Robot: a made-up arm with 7 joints. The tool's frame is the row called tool. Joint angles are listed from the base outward.
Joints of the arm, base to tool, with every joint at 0 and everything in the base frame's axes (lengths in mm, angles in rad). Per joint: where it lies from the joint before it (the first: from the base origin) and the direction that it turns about. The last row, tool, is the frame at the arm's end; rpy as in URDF.
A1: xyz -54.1 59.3 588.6 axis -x
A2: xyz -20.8 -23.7 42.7 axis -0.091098 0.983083 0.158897
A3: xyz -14 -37.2 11.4 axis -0.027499 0.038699 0.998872
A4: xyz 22.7 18 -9 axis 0.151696 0.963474 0.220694
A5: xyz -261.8 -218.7 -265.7 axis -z
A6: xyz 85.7 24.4 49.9 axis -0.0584 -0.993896 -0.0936
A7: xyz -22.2 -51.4 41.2 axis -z
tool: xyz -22 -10.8 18.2 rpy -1.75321 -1.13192 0.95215
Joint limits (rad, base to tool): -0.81..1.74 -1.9..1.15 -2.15..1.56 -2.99..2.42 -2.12..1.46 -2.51..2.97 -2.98..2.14
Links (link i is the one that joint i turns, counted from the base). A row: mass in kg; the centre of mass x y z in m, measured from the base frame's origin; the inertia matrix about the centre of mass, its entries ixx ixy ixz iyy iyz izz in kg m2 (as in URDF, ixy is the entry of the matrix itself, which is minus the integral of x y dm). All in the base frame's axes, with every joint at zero. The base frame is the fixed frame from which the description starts. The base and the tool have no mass.
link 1: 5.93; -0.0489 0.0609 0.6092; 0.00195 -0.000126 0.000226 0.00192 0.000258 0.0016
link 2: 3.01; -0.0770 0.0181 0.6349; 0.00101 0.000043 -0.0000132 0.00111 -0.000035 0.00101
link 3: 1.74; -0.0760 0.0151 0.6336; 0.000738 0 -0.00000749 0.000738 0.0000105 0.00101
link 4: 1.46; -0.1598 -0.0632 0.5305; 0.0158 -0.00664 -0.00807 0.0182 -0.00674 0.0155
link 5: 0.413; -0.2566 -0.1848 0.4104; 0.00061 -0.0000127 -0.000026 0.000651 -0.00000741 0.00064
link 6: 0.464; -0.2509 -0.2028 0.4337; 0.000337 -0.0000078 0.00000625 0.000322 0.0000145 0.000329
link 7: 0.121; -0.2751 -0.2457 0.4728; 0.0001 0 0 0.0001 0 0.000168
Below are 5 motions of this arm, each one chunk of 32 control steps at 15 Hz.
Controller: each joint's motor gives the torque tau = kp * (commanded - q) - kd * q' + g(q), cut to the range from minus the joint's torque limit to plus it. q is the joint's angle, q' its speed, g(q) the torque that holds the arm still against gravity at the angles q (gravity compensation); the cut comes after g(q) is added. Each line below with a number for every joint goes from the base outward.
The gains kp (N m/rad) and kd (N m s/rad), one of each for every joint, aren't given. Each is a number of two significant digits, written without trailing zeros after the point. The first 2 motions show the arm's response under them.
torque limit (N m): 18 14 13 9.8 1.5 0.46 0.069
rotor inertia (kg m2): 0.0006 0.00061 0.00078 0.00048 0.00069 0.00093 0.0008
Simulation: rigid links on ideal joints. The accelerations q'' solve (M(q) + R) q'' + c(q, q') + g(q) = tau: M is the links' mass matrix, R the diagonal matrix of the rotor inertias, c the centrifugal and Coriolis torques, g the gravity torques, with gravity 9.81 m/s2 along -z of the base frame. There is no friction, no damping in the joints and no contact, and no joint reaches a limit. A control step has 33 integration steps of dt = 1/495 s. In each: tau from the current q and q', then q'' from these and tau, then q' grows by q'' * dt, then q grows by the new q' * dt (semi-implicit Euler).
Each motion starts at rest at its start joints. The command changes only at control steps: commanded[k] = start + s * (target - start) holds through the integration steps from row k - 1 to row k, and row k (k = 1, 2, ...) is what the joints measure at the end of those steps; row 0 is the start. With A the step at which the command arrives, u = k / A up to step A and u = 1 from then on. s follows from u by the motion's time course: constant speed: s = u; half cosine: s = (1 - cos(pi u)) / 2; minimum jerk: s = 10 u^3 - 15 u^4 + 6 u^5; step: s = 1 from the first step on.
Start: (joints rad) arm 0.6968 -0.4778 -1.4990 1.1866 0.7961 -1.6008 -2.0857
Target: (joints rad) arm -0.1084 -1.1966 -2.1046 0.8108 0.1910 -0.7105 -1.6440
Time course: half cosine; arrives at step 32
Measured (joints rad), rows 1 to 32:
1: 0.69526 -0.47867 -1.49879 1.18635 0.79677 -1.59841 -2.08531
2: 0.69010 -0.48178 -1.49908 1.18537 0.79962 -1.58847 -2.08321
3: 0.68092 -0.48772 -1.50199 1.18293 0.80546 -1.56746 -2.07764
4: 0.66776 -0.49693 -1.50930 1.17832 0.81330 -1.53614 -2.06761
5: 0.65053 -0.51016 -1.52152 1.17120 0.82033 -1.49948 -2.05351
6: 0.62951 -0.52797 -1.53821 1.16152 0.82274 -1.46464 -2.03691
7: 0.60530 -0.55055 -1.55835 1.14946 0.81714 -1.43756 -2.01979
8: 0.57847 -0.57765 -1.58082 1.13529 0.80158 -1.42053 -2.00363
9: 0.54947 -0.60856 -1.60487 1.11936 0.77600 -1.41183 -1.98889
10: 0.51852 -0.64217 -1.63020 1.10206 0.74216 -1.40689 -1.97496
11: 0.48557 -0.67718 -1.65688 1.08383 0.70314 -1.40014 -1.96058
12: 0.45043 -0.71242 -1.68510 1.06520 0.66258 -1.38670 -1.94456
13: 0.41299 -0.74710 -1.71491 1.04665 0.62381 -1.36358 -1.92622
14: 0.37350 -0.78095 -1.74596 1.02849 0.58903 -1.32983 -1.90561
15: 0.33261 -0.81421 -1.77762 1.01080 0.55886 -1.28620 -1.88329
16: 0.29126 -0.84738 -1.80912 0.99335 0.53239 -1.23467 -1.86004
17: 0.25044 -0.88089 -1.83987 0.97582 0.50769 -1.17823 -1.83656
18: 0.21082 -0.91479 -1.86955 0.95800 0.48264 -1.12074 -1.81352
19: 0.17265 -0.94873 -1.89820 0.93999 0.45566 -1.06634 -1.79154
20: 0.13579 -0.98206 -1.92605 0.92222 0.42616 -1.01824 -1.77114
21: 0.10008 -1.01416 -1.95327 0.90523 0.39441 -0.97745 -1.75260
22: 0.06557 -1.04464 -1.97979 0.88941 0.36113 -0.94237 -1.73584
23: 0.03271 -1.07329 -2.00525 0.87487 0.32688 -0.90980 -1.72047
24: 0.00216 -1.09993 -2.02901 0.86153 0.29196 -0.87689 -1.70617
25: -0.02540 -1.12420 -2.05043 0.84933 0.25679 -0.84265 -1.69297
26: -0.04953 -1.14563 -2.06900 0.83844 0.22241 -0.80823 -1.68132
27: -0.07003 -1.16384 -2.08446 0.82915 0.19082 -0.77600 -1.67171
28: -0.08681 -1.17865 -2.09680 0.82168 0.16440 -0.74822 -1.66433
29: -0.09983 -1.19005 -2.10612 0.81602 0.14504 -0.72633 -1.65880
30: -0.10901 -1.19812 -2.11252 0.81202 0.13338 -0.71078 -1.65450
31: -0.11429 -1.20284 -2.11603 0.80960 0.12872 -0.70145 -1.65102
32: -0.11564 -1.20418 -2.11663 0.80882 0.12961 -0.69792 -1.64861
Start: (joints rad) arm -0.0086 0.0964 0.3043 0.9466 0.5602 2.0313 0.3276
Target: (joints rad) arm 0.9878 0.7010 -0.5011 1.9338 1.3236 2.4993 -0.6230
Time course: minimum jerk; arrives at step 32
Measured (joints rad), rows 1 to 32:
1: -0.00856 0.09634 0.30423 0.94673 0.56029 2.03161 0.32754
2: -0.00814 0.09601 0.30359 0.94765 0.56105 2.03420 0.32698
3: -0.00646 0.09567 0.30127 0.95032 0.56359 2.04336 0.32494
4: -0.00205 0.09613 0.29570 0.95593 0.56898 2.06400 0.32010
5: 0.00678 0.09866 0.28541 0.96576 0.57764 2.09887 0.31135
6: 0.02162 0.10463 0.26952 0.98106 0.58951 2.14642 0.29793
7: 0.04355 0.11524 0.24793 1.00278 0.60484 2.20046 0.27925
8: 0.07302 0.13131 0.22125 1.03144 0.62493 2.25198 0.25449
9: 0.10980 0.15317 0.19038 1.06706 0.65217 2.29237 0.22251
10: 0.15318 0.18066 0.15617 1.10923 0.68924 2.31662 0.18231
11: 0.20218 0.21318 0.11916 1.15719 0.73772 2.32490 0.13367
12: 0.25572 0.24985 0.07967 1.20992 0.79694 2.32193 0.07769
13: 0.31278 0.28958 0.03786 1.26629 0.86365 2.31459 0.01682
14: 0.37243 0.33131 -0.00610 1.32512 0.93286 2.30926 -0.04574
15: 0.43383 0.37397 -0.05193 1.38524 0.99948 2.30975 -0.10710
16: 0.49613 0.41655 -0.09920 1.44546 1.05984 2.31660 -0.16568
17: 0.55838 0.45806 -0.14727 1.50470 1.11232 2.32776 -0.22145
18: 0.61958 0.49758 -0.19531 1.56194 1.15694 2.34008 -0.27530
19: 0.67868 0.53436 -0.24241 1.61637 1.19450 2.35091 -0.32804
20: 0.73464 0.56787 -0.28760 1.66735 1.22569 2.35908 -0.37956
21: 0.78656 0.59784 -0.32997 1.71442 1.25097 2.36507 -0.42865
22: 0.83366 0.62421 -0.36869 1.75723 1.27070 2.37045 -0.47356
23: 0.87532 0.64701 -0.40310 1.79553 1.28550 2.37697 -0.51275
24: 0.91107 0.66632 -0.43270 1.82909 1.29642 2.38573 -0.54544
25: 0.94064 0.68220 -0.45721 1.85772 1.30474 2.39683 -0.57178
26: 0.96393 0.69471 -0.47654 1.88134 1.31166 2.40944 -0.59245
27: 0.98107 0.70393 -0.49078 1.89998 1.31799 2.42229 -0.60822
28: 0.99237 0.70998 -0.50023 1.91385 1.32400 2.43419 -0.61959
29: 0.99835 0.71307 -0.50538 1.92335 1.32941 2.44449 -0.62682
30: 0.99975 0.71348 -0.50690 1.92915 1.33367 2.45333 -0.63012
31: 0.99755 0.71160 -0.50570 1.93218 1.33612 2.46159 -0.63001
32: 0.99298 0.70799 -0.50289 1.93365 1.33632 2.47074 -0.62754
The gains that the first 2 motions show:
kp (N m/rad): 30 13 22 21 0.66 0.16 0.16
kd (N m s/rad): 0.75 0.35 0.46 0.54 0.037 0.0091 0.0033
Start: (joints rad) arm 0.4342 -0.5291 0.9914 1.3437 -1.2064 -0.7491 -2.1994
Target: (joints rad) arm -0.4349 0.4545 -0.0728 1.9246 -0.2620 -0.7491 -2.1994
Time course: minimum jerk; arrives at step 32
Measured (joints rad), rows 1 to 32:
1: 0.43404 -0.52874 0.99112 1.34396 -1.20630 -0.74914 -2.19936
2: 0.43296 -0.52642 0.98930 1.34566 -1.20575 -0.74924 -2.19911
3: 0.42992 -0.52062 0.98464 1.34974 -1.20474 -0.74875 -2.19879
4: 0.42387 -0.51036 0.97599 1.35667 -1.20321 -0.74665 -2.19886
5: 0.41380 -0.49511 0.96229 1.36658 -1.20050 -0.74225 -2.19985
6: 0.39886 -0.47473 0.94261 1.37934 -1.19522 -0.73579 -2.20195
7: 0.37842 -0.44932 0.91637 1.39470 -1.18544 -0.72856 -2.20482
8: 0.35213 -0.41907 0.88335 1.41237 -1.16895 -0.72246 -2.20762
9: 0.31999 -0.38428 0.84377 1.43216 -1.14363 -0.71924 -2.20947
10: 0.28237 -0.34528 0.79815 1.45397 -1.10788 -0.71984 -2.20974
11: 0.23997 -0.30243 0.74725 1.47784 -1.06106 -0.72407 -2.20830
12: 0.19375 -0.25605 0.69203 1.50385 -1.00386 -0.73077 -2.20548
13: 0.14473 -0.20645 0.63352 1.53205 -0.93848 -0.73828 -2.20186
14: 0.09395 -0.15395 0.57280 1.56237 -0.86831 -0.74495 -2.19815
15: 0.04233 -0.09900 0.51089 1.59456 -0.79727 -0.74960 -2.19504
16: -0.00930 -0.04228 0.44870 1.62818 -0.72898 -0.75176 -2.19309
17: -0.06018 0.01534 0.38706 1.66258 -0.66597 -0.75174 -2.19260
18: -0.10970 0.07279 0.32675 1.69698 -0.60940 -0.75038 -2.19352
19: -0.15732 0.12896 0.26854 1.73060 -0.55907 -0.74864 -2.19542
20: -0.20259 0.18271 0.21327 1.76271 -0.51385 -0.74731 -2.19771
21: -0.24507 0.23304 0.16172 1.79271 -0.47215 -0.74673 -2.19972
22: -0.28431 0.27909 0.11465 1.82016 -0.43253 -0.74678 -2.20097
23: -0.31986 0.32018 0.07269 1.84471 -0.39417 -0.74707 -2.20123
24: -0.35124 0.35582 0.03628 1.86610 -0.35708 -0.74708 -2.20053
25: -0.37804 0.38571 0.00569 1.88418 -0.32209 -0.74645 -2.19909
26: -0.39994 0.40976 -0.01906 1.89883 -0.29060 -0.74509 -2.19730
27: -0.41679 0.42808 -0.03816 1.91008 -0.26420 -0.74322 -2.19557
28: -0.42865 0.44105 -0.05202 1.91804 -0.24433 -0.74125 -2.19426
29: -0.43583 0.44922 -0.06126 1.92301 -0.23192 -0.73968 -2.19360
30: -0.43899 0.45343 -0.06675 1.92543 -0.22719 -0.73895 -2.19370
31: -0.43907 0.45475 -0.06961 1.92593 -0.22956 -0.73930 -2.19452
32: -0.43734 0.45452 -0.07123 1.92533 -0.23765 -0.74081 -2.19592

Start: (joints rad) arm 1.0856 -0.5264 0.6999 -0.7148 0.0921 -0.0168 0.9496
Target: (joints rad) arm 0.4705 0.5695 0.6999 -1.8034 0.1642 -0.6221 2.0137
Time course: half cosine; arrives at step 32
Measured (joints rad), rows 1 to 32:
1: 1.08537 -0.52442 0.69985 -0.71703 0.09429 -0.01908 0.94973
2: 1.08325 -0.51814 0.69991 -0.72433 0.10196 -0.02831 0.95157
3: 1.07714 -0.50701 0.70035 -0.73752 0.11459 -0.04603 0.95884
4: 1.06668 -0.49061 0.70110 -0.75642 0.12753 -0.06825 0.97525
5: 1.05269 -0.46866 0.70184 -0.78023 0.13583 -0.08908 1.00172
6: 1.03599 -0.44110 0.70225 -0.80815 0.13770 -0.10512 1.03565
7: 1.01689 -0.40812 0.70221 -0.83975 0.13482 -0.11663 1.07280
8: 0.99542 -0.37020 0.70185 -0.87488 0.13037 -0.12586 1.11021
9: 0.97175 -0.32809 0.70140 -0.91345 0.12691 -0.13520 1.14768
10: 0.94626 -0.28274 0.70106 -0.95537 0.12546 -0.14637 1.18718
11: 0.91940 -0.23506 0.70093 -1.00041 0.12598 -0.16061 1.23095
12: 0.89150 -0.18576 0.70104 -1.04826 0.12797 -0.17894 1.27974
13: 0.86273 -0.13530 0.70136 -1.09846 0.13094 -0.20195 1.33243
14: 0.83322 -0.08387 0.70180 -1.15044 0.13436 -0.22952 1.38679
15: 0.80314 -0.03156 0.70229 -1.20353 0.13768 -0.26062 1.44082
16: 0.77274 0.02150 0.70272 -1.25705 0.14041 -0.29356 1.49359
17: 0.74231 0.07506 0.70304 -1.31037 0.14225 -0.32643 1.54522
18: 0.71216 0.12866 0.70325 -1.36295 0.14322 -0.35760 1.59626
19: 0.68259 0.18169 0.70340 -1.41434 0.14351 -0.38603 1.64697
20: 0.65392 0.23342 0.70355 -1.46415 0.14345 -0.41150 1.69693
21: 0.62643 0.28310 0.70374 -1.51202 0.14326 -0.43443 1.74512
22: 0.60041 0.33001 0.70399 -1.55760 0.14309 -0.45570 1.79048
23: 0.57613 0.37360 0.70428 -1.60049 0.14299 -0.47627 1.83225
24: 0.55382 0.41346 0.70457 -1.64025 0.14295 -0.49680 1.87022
25: 0.53371 0.44930 0.70481 -1.67646 0.14296 -0.51748 1.90446
26: 0.51598 0.48094 0.70497 -1.70869 0.14306 -0.53796 1.93505
27: 0.50079 0.50825 0.70503 -1.73655 0.14327 -0.55740 1.96178
28: 0.48826 0.53109 0.70499 -1.75974 0.14363 -0.57474 1.98415
29: 0.47849 0.54929 0.70489 -1.77801 0.14412 -0.58893 2.00154
30: 0.47157 0.56265 0.70473 -1.79119 0.14470 -0.59919 2.01350
31: 0.46754 0.57098 0.70455 -1.79919 0.14524 -0.60513 2.01988
32: 0.46645 0.57409 0.70437 -1.80199 0.14561 -0.60681 2.02084

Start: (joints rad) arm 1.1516 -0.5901 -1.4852 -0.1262 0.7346 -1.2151 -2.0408
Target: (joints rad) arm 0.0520 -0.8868 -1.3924 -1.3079 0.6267 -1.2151 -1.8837
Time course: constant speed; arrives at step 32
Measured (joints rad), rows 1 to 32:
1: 1.11803 -0.58583 -1.47502 -0.16551 0.72164 -1.21749 -2.04043
2: 1.08409 -0.58691 -1.46808 -0.20497 0.71574 -1.21891 -2.03784
3: 1.05105 -0.59504 -1.46550 -0.24196 0.71646 -1.22090 -2.03182
4: 1.01540 -0.60964 -1.46484 -0.27915 0.71983 -1.22386 -2.02301
5: 0.97872 -0.62865 -1.46592 -0.31548 0.72362 -1.22756 -2.01348
6: 0.94160 -0.64929 -1.46740 -0.35124 0.72593 -1.22989 -2.00540
7: 0.90478 -0.66868 -1.46814 -0.38686 0.72579 -1.22865 -1.99984
8: 0.86888 -0.68453 -1.46736 -0.42275 0.72292 -1.22289 -1.99641
9: 0.83420 -0.69561 -1.46476 -0.45924 0.71751 -1.21370 -1.99376
10: 0.80066 -0.70191 -1.46054 -0.49647 0.71020 -1.20401 -1.99059
11: 0.76792 -0.70460 -1.45530 -0.53432 0.70185 -1.19752 -1.98640
12: 0.73550 -0.70562 -1.44978 -0.57253 0.69342 -1.19713 -1.98154
13: 0.70289 -0.70714 -1.44467 -0.61074 0.68572 -1.20358 -1.97673
14: 0.66969 -0.71104 -1.44041 -0.64864 0.67933 -1.21509 -1.97242
15: 0.63573 -0.71844 -1.43713 -0.68600 0.67459 -1.22803 -1.96848
16: 0.60103 -0.72947 -1.43471 -0.72274 0.67156 -1.23836 -1.96434
17: 0.56578 -0.74334 -1.43285 -0.75895 0.67010 -1.24305 -1.95942
18: 0.53027 -0.75859 -1.43123 -0.79479 0.66986 -1.24088 -1.95352
19: 0.49478 -0.77358 -1.42951 -0.83053 0.67032 -1.23254 -1.94692
20: 0.45954 -0.78688 -1.42747 -0.86646 0.67090 -1.22030 -1.94020
21: 0.42470 -0.79764 -1.42497 -0.90281 0.67100 -1.20732 -1.93394
22: 0.39031 -0.80578 -1.42203 -0.93970 0.67006 -1.19696 -1.92848
23: 0.35631 -0.81186 -1.41875 -0.97711 0.66763 -1.19193 -1.92383
24: 0.32258 -0.81694 -1.41526 -1.01487 0.66344 -1.19351 -1.91980
25: 0.28897 -0.82219 -1.41171 -1.05275 0.65751 -1.20114 -1.91610
26: 0.25534 -0.82861 -1.40820 -1.09050 0.65021 -1.21253 -1.91248
27: 0.22157 -0.83678 -1.40481 -1.12793 0.64226 -1.22442 -1.90873
28: 0.18758 -0.84675 -1.40154 -1.16494 0.63457 -1.23360 -1.90470
29: 0.15335 -0.85808 -1.39843 -1.20154 0.62802 -1.23784 -1.90024
30: 0.11888 -0.87003 -1.39548 -1.23784 0.62330 -1.23642 -1.89525
31: 0.08423 -0.88177 -1.39271 -1.27402 0.62073 -1.23017 -1.88969
32: 0.04947 -0.89263 -1.39009 -1.31029 0.62017 -1.22113 -1.88368

